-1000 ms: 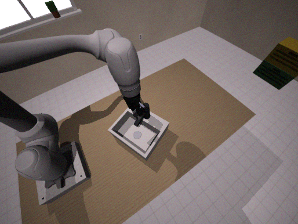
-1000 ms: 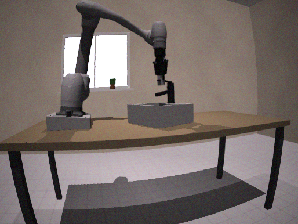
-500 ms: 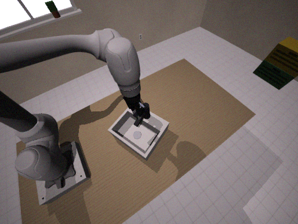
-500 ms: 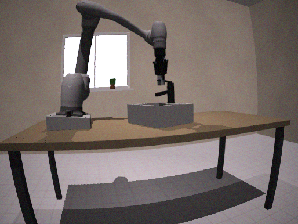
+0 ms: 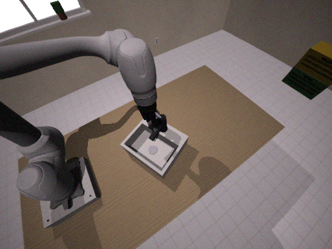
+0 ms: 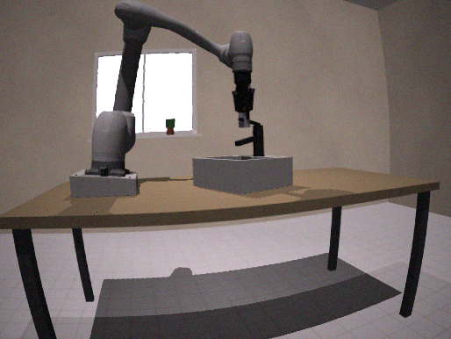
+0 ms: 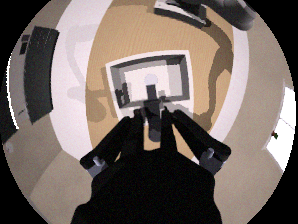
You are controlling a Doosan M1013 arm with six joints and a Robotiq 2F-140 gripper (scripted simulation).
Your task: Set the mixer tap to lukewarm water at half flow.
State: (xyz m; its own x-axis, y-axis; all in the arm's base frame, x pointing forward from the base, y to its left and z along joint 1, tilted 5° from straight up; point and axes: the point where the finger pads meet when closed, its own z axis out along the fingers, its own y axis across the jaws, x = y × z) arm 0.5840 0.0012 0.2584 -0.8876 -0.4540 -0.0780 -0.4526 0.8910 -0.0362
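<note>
My hand is 6 cm above the black mixer tap, 5 cm short of it and 3 cm to the right of it. From my hand the other things lie so: sink basin (25 cm below, 3 cm behind, 2 cm to the right).
</note>
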